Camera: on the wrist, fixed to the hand. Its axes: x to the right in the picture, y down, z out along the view.
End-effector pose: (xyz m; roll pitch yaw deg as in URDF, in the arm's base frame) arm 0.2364 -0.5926 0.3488 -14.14 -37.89 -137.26
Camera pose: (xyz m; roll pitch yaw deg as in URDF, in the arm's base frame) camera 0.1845 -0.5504 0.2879 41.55 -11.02 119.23
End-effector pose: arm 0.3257 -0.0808 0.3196 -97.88 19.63 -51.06
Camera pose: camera 0.2734 -0.1128 0.3862 -120.60 -70.89 -16.46
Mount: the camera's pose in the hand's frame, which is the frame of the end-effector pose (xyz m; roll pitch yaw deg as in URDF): -0.0299 -0.0511 -0.0684 1.99 -2.85 -93.65
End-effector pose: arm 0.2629 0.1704 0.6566 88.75 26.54 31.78
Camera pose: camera 0.1848 0.2011 0.6229 -80.93 59.55 -140.11
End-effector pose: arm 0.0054 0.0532 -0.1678 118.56 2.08 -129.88
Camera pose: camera 0.0897 0.0223 -0.1789 -166.02 63.68 -27.35
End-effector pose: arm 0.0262 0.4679 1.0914 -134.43 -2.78 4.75
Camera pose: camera -0.0066 0.4521 1.1742 174.70 -42.31 102.24
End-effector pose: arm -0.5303 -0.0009 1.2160 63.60 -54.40 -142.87
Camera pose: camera -0.5425 -0.0585 1.1473 71.75 33.96 -178.88
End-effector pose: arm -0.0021 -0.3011 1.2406 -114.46 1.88 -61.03
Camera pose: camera -0.0513 -0.2970 1.3164 178.85 -62.66 33.27
